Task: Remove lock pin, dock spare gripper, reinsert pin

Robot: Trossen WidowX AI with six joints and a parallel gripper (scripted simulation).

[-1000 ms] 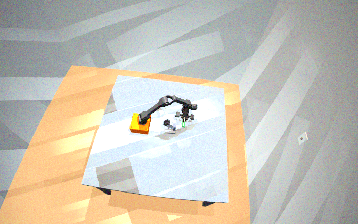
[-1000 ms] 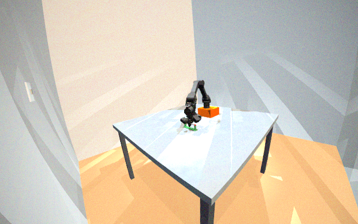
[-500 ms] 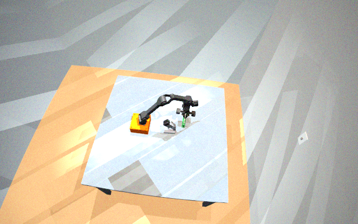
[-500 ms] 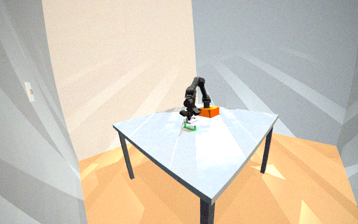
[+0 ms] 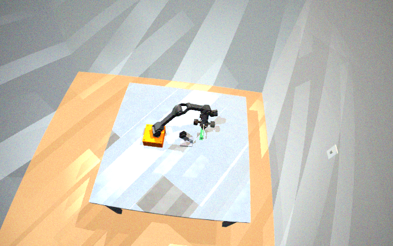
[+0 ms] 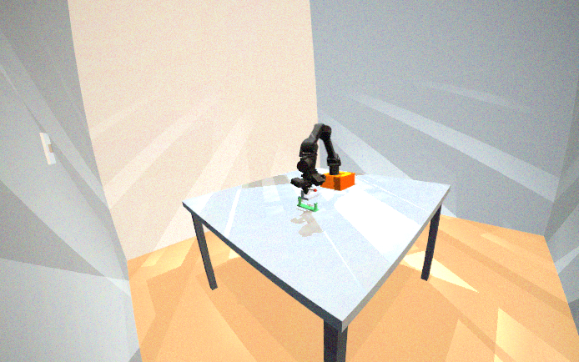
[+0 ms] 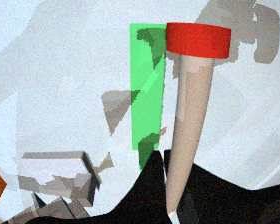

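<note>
My gripper tip is now 50 mm above the green bracket and 10 mm to the right of it. From my gripper tip the other things lie so: spare gripper (130 mm to the right, 120 mm behind, 40 mm above); mount (120 mm to the right, 100 mm behind, 20 mm below).
</note>
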